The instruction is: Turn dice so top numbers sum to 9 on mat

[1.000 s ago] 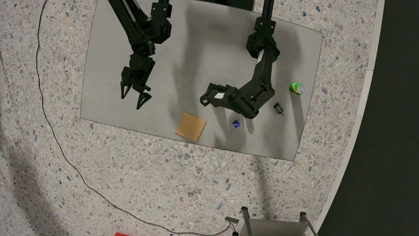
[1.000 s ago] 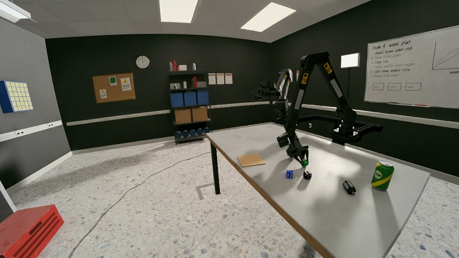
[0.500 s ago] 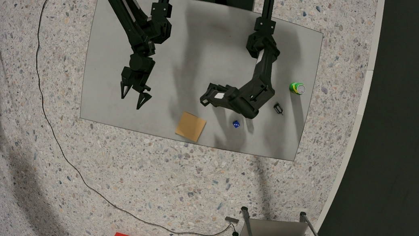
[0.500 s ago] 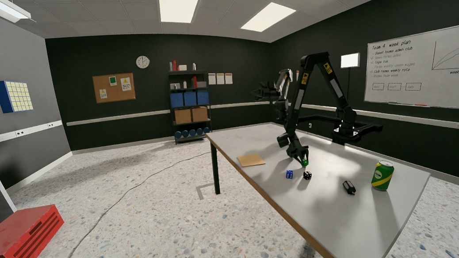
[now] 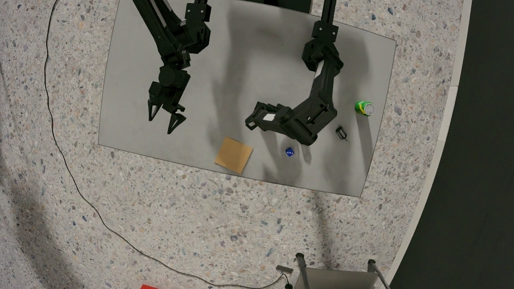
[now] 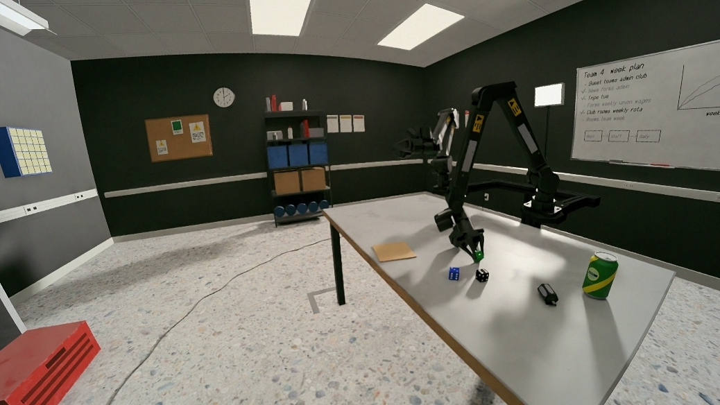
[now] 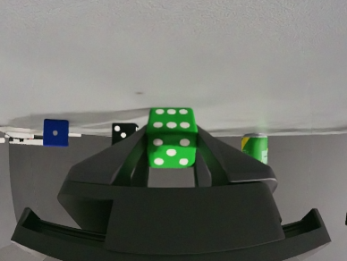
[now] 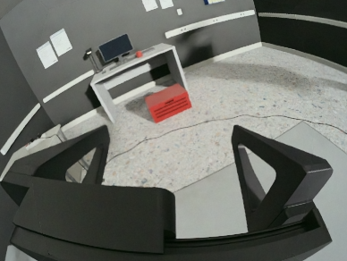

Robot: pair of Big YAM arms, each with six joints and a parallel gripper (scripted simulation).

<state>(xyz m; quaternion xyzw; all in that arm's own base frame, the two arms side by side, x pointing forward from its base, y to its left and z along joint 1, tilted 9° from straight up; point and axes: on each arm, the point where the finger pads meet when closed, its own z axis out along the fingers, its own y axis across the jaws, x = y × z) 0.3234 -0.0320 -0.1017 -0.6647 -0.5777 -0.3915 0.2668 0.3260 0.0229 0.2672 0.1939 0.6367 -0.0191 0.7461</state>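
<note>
Now: left hand right at the green die. The rest, counted from my left hand: black die: 8 cm ahead, 8 cm to the left, 1 cm below; then blue die: 15 cm ahead, 2 cm to the left, 1 cm below; then brown square mat: 21 cm ahead, 24 cm to the right, 2 cm below.
</note>
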